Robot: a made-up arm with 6 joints.
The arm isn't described. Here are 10 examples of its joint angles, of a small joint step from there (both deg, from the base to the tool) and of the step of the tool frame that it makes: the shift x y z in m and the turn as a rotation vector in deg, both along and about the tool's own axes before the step.
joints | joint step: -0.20 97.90 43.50 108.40 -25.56 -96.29 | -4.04 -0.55 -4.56 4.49 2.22 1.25
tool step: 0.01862 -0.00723 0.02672 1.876 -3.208 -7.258
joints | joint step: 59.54 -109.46 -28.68 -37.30 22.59 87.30 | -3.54 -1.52 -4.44 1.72 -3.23 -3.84
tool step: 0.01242 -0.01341 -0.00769 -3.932 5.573 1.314
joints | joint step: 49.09 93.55 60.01 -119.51 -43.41 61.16 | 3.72 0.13 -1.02 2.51 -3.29 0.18
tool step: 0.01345 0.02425 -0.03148 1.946 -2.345 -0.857
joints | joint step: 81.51 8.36 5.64 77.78 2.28 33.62 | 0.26 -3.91 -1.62 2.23 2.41 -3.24
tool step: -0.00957 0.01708 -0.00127 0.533 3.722 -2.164
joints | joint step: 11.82 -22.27 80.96 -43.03 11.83 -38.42 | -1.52 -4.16 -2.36 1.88 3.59 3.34
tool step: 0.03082 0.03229 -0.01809 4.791 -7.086 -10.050
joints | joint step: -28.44 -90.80 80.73 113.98 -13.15 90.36 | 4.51 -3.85 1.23 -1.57 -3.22 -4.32
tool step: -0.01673 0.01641 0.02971 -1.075 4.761 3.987
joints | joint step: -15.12 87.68 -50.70 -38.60 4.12 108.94 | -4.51 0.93 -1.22 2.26 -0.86 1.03
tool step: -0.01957 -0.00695 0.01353 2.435 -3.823 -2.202
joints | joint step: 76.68 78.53 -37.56 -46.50 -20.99 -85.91 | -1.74 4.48 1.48 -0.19 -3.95 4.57
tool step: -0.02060 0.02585 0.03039 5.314 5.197 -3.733
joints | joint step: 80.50 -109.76 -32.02 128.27 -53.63 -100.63 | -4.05 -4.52 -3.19 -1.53 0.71 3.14
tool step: 0.00705 -0.02088 -0.01205 6.398 3.851 0.405
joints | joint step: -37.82 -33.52 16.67 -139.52 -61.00 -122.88 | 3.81 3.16 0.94 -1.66 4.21 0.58
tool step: 0.01455 -0.00769 0.03879 -4.646 -5.626 -1.301
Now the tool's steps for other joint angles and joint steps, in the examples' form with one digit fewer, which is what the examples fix.
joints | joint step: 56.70 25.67 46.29 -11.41 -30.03 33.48 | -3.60 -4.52 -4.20 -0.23 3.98 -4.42
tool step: 0.0087 0.0424 -0.0219 8.65 0.61 2.31
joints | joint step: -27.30 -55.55 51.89 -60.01 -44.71 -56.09 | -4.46 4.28 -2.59 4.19 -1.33 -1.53
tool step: 0.0347 -0.0415 -0.0138 -0.42 -4.25 5.07
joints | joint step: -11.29 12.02 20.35 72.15 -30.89 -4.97 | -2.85 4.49 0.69 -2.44 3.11 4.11
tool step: -0.0007 0.0188 -0.0030 -1.83 -5.15 -0.70
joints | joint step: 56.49 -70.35 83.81 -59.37 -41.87 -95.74 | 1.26 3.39 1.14 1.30 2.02 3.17
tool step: -0.0190 0.0031 0.0014 0.91 0.55 -2.79
